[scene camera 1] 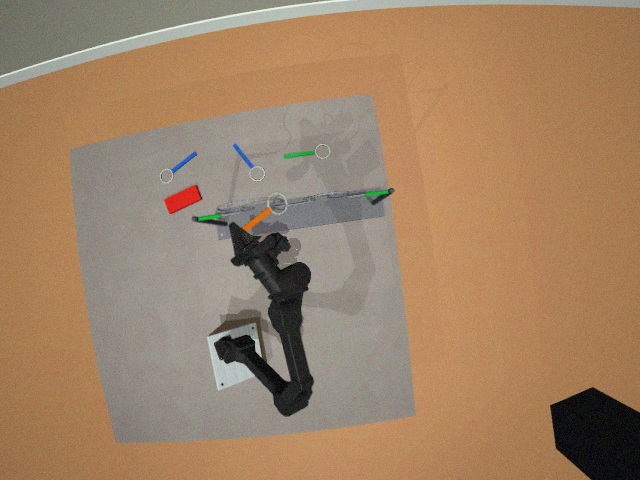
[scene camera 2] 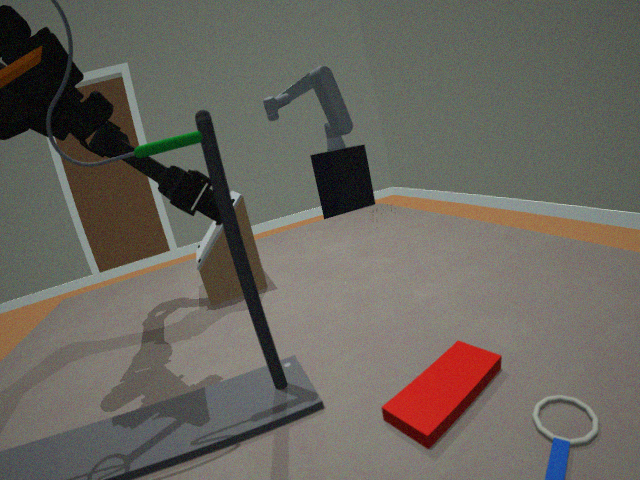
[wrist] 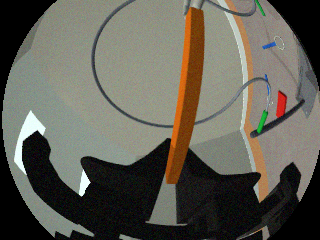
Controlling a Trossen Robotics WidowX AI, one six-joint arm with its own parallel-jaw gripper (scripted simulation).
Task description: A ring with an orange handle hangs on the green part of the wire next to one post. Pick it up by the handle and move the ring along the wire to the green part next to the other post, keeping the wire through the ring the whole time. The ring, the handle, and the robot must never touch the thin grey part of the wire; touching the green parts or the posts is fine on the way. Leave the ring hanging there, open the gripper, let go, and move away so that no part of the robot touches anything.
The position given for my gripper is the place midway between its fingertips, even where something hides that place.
In view: my gripper (scene camera 2: pixel 47 32) and a red block (scene camera 2: pixel 425 409).
My gripper shows as well in scene camera 1 (scene camera 1: pixel 230 223) and in the wrist view (wrist: pixel 173 143).
